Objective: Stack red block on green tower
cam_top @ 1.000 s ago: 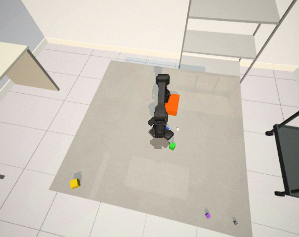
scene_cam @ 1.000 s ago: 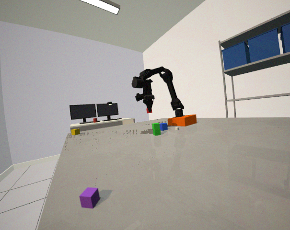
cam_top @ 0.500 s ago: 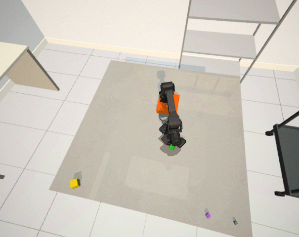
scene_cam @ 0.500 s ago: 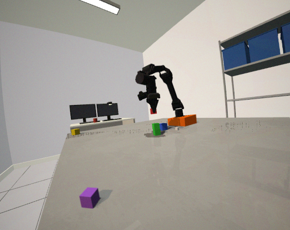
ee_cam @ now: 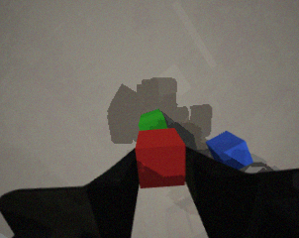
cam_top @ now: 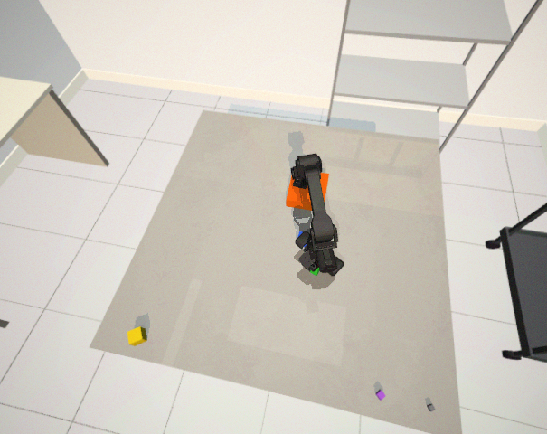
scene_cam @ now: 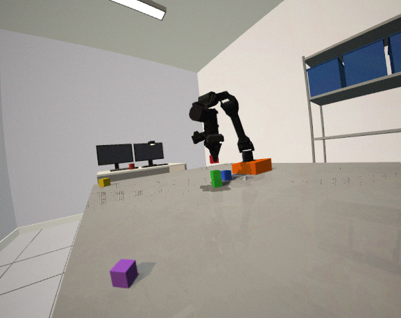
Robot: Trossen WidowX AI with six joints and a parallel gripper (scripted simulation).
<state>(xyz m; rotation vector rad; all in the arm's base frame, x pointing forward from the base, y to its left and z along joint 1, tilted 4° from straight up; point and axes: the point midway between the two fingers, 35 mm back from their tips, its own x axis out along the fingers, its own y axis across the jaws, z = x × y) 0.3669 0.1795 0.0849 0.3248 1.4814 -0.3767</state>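
The blue block is 11 cm behind my gripper tip, 9 cm to the right of it and 8 cm below it. From my gripper tip the other things lie so: purple block (35 cm ahead, 32 cm to the left, 9 cm below); then small white cube (16 cm behind, 10 cm below); then red block (1 cm above).
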